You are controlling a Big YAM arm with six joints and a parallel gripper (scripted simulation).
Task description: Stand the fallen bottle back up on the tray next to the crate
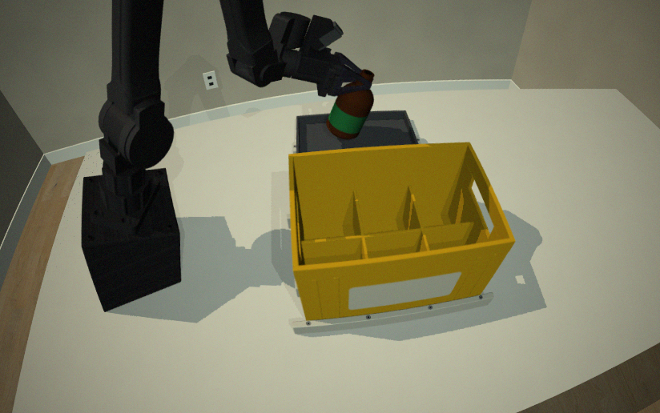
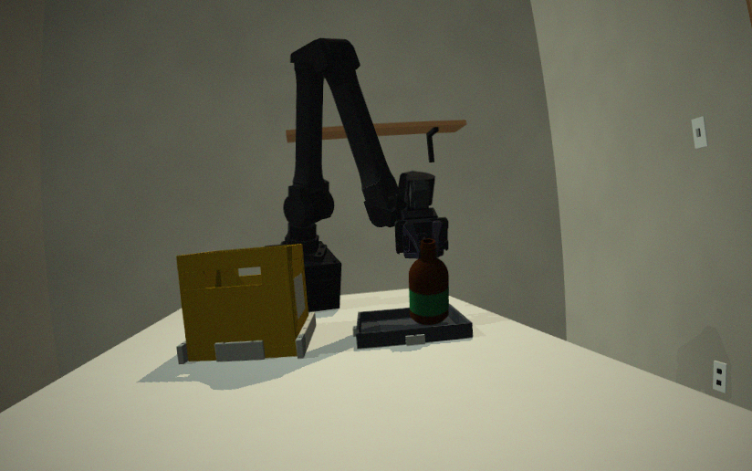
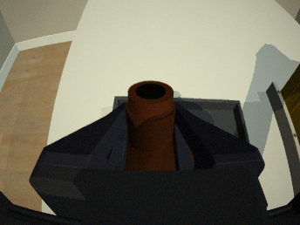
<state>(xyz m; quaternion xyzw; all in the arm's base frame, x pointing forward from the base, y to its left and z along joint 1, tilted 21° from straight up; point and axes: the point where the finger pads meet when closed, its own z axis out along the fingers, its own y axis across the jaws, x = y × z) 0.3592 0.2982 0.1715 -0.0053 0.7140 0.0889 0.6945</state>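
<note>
Now: the bottle 2 cm behind my hand and 5 cm below it. Round my hand: tray (2 cm behind, 4 cm to the right, 13 cm below); yellow crate (3 cm ahead, 33 cm to the right, 6 cm below).
</note>
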